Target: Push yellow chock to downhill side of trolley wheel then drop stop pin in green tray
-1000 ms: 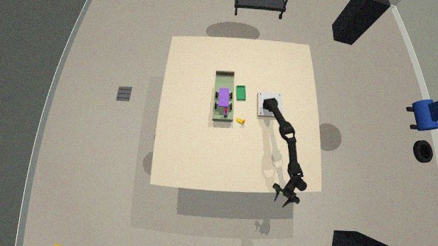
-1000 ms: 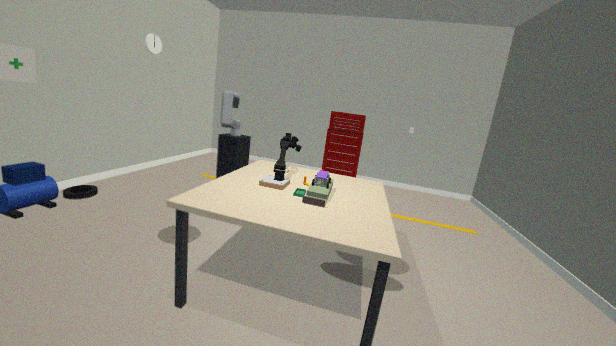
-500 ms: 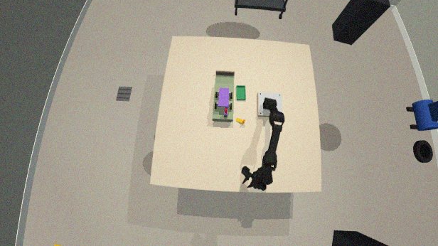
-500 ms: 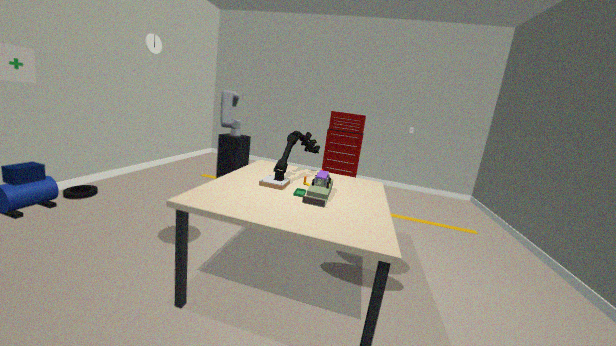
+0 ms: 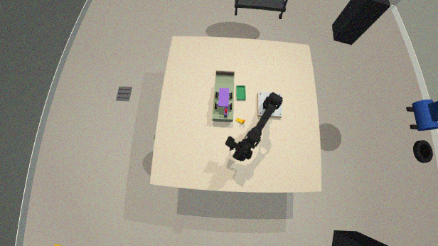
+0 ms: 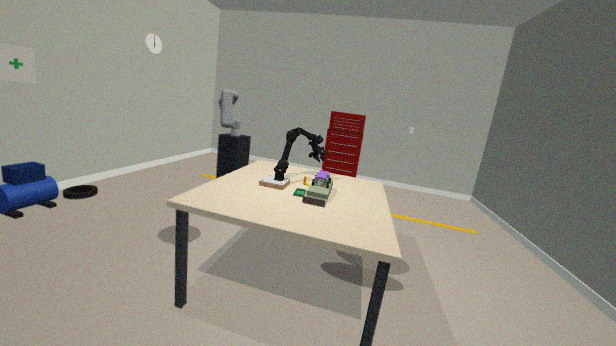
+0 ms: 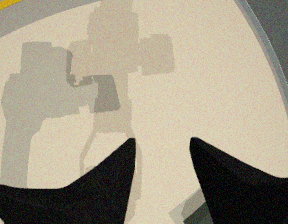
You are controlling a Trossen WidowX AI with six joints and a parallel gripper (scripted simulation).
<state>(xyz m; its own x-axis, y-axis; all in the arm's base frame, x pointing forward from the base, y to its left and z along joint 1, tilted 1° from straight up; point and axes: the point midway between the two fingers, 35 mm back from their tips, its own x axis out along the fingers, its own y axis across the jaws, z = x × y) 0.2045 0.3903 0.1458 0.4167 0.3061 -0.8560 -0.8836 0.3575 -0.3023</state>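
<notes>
Now: the yellow chock 250 mm to the right of my gripper tip, 140 mm below it and 30 mm behind it. Round my gripper tip: red-headed stop pin (260 mm to the right, 90 mm ahead, 30 mm below); then purple trolley (360 mm to the right, 120 mm ahead, 50 mm below); then green tray (480 mm to the right, 170 mm below).
</notes>
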